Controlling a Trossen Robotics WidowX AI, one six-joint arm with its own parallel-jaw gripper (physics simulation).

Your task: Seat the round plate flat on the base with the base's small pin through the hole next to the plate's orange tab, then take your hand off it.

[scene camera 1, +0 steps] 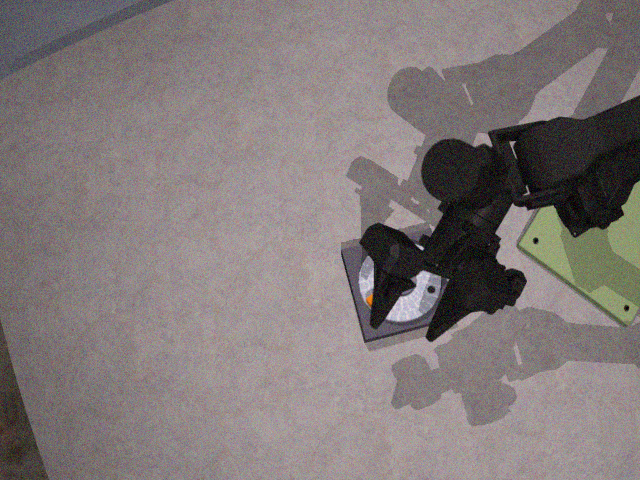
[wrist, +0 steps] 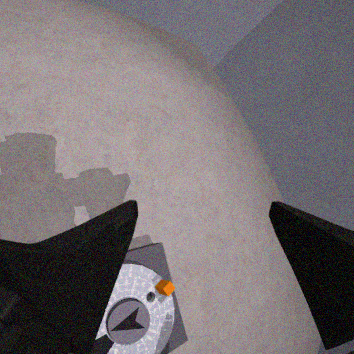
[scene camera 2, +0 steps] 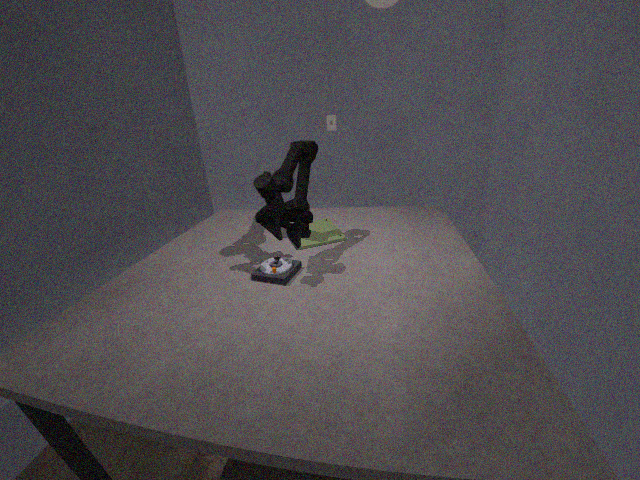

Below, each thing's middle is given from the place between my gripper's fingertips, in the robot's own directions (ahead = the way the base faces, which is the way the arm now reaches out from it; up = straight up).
Right now the round plate (scene camera 1: pixel 412 306) is 5 cm behind my hand, 7 cm to the right of it and 10 cm below it. From my hand the other things lie so: dark square base (scene camera 1: pixel 353 257) 5 cm behind, 7 cm to the right, 12 cm below.
